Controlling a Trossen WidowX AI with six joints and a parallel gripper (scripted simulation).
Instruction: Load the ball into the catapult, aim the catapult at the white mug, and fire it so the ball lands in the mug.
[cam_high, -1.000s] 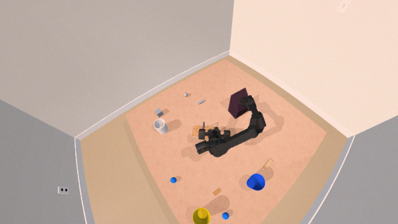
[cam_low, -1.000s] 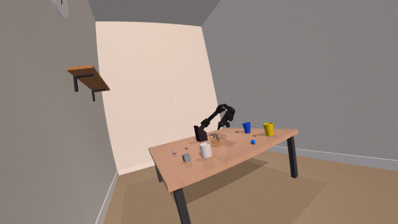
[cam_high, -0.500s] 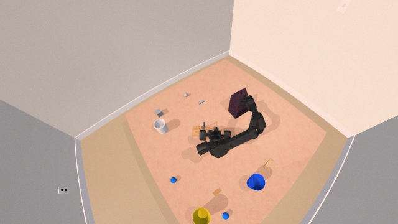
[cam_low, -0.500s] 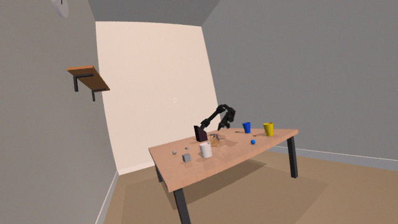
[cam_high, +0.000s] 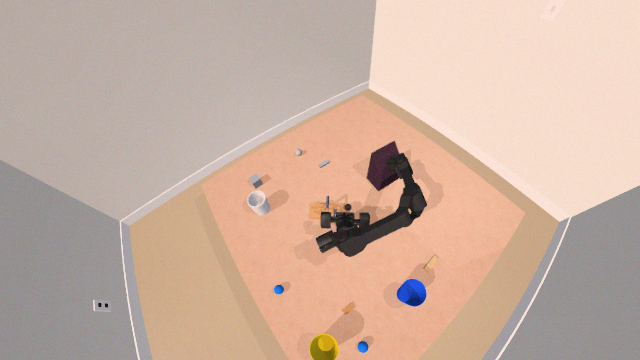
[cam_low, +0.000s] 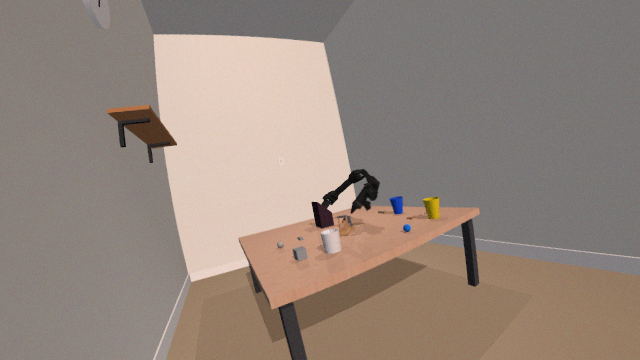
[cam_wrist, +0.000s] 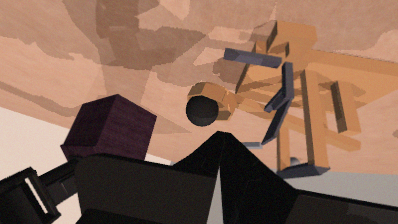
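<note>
Right now the black ball is 40 mm below my gripper tip, 40 mm behind it and 30 mm to the right of it. From my gripper tip the other things lie so: grey bar: 340 mm to the right, 100 mm behind, 90 mm below; blue cup: 400 mm to the left, 70 mm below, 30 mm behind; catapult: 60 mm to the right, 50 mm below, 20 mm ahead.
</note>
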